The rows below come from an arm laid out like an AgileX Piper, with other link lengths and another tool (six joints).
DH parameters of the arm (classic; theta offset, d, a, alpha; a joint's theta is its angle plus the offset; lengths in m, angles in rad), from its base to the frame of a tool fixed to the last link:
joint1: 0 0.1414 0 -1.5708
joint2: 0.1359 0 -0.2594 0
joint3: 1.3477 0 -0.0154 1.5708
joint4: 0 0.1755 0 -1.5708
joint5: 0 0 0 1.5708
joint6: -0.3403 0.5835 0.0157 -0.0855
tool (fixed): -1.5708 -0.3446 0 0
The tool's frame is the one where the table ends.
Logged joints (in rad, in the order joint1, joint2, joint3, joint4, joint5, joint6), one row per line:
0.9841 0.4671 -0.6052 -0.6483 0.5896 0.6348
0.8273 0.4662 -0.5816 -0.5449 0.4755 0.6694
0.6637 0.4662 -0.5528 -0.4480 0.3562 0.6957
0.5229 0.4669 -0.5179 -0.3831 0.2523 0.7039
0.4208 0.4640 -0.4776 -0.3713 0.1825 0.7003
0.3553 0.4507 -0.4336 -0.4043 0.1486 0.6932
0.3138 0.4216 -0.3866 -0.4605 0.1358 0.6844
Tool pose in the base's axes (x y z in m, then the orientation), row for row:
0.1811 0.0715 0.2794 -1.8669 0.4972 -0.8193
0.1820 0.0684 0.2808 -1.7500 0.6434 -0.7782
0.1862 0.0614 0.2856 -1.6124 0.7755 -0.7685
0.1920 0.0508 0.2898 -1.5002 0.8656 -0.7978
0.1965 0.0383 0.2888 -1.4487 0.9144 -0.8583
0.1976 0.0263 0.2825 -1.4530 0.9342 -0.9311
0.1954 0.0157 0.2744 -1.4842 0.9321 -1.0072
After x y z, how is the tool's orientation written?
As a rotation vector, in radians.
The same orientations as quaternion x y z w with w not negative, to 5 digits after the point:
-0.77136 0.20543 -0.33851 0.49821
-0.73359 0.26971 -0.32622 0.53169
-0.68473 0.32933 -0.32635 0.56230
-0.64150 0.37014 -0.34115 0.57886
-0.61851 0.39040 -0.36645 0.57511
-0.61541 0.39568 -0.39437 0.55604
-0.62205 0.39066 -0.42213 0.53126

